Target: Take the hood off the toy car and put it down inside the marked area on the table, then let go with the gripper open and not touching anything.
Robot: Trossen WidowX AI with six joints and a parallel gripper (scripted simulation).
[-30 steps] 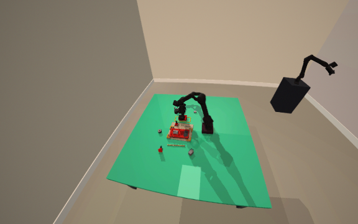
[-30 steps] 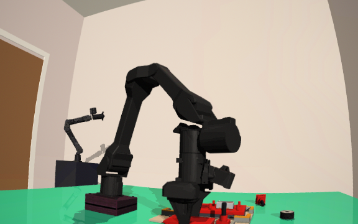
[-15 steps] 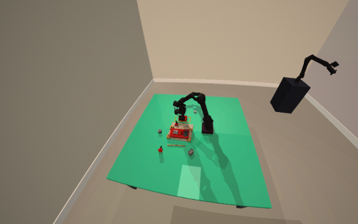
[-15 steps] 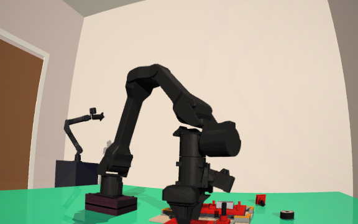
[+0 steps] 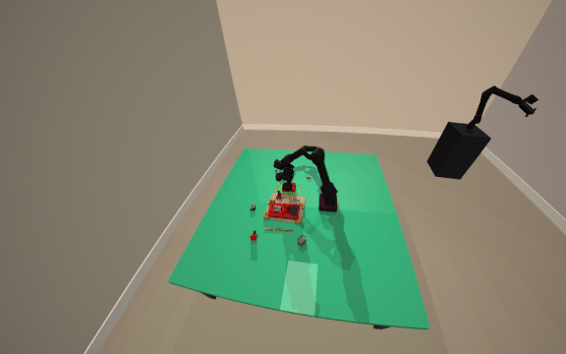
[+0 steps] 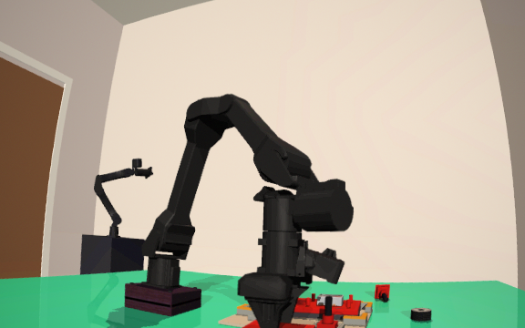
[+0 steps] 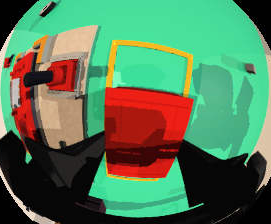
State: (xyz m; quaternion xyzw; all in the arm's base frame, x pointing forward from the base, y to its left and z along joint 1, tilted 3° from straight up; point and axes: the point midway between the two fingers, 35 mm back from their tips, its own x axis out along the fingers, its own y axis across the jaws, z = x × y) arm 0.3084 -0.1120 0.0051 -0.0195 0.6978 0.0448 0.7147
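My gripper tip is right at the hood. Round my gripper tip: thin orange rod 1 cm behind, 36 cm to the left, 1 cm below; then black wheel 21 cm ahead, 23 cm to the left.
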